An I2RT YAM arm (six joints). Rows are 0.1 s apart.
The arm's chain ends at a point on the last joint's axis. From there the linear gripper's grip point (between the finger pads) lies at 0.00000 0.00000 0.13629 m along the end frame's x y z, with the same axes.
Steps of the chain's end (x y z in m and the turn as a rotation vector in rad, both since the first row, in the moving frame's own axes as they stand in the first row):
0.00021, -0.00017, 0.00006, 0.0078, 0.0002, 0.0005
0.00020, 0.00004, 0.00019, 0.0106, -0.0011, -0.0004
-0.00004, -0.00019, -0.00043, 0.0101, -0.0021, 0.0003
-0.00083, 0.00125, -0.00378, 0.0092, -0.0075, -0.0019
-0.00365, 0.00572, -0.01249, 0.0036, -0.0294, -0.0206
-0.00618, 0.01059, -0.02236, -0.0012, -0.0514, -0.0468
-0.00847, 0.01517, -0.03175, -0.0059, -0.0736, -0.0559
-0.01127, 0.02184, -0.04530, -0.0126, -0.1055, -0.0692
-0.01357, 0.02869, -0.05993, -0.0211, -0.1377, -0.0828
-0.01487, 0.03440, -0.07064, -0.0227, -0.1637, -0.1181
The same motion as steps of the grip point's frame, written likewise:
0.00024, -0.00123, 0.00006, 0.0078, 0.0002, 0.0005
0.00005, -0.00140, 0.00018, 0.0106, -0.0011, -0.0004
-0.00033, -0.00157, -0.00044, 0.0101, -0.0021, 0.0003
-0.00185, 0.00000, -0.00379, 0.0092, -0.0075, -0.0019
-0.00766, 0.00527, -0.01255, 0.0036, -0.0294, -0.0206
-0.01318, 0.01092, -0.02254, -0.0012, -0.0514, -0.0468
-0.01846, 0.01625, -0.03212, -0.0059, -0.0736, -0.0559
-0.02555, 0.02405, -0.04607, -0.0126, -0.1055, -0.0692
-0.03214, 0.03233, -0.06125, -0.0211, -0.1377, -0.0828
-0.03685, 0.03879, -0.07249, -0.0227, -0.1637, -0.1181

